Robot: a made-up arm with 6 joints.
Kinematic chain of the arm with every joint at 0, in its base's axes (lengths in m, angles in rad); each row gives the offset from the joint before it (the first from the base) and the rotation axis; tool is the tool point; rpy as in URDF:
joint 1: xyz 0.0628 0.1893 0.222 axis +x
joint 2: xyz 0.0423 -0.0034 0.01 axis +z
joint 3: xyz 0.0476 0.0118 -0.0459 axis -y
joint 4: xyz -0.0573 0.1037 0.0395 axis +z
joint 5: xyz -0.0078 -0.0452 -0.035 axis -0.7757 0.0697 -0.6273
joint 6: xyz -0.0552 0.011 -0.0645 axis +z
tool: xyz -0.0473 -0.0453 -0.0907 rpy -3.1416 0 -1.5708
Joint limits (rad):
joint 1: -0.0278..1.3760
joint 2: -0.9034..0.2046
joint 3: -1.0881..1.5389
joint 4: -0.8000..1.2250
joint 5: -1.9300..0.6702
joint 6: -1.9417..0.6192
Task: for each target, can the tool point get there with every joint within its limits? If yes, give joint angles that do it. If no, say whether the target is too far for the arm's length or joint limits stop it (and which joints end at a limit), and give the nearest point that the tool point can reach.
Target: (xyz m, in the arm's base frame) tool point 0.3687 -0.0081 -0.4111
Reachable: no: too far | nearest point 0.2830 0.1297 -0.0511 | short by 0.395 m
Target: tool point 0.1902 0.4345 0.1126
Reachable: yes | joints 1.0330 -0.5400 0.8538 0.1658 0.3670 -1.2618
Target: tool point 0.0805 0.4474 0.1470
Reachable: yes | joints 0.8111 -0.4492 0.6312 0.2602 -1.2833 -1.4443
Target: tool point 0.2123 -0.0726 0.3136
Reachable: no: joint limits stop it (at a limit: joint 1, joint 2, joint 3, joint 4, joint 6) | nearest point 0.1985 0.0370 0.2136 | short by 0.149 m
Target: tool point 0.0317 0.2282 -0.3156
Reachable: no: too far | nearest point 0.0789 0.2707 -0.0688 | short by 0.255 m
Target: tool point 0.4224 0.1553 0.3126
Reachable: no: joint limits stop it (at a limit: joint 1, joint 3, joint 4, joint 6) | nearest point 0.3004 0.2336 0.2636 | short by 0.153 m
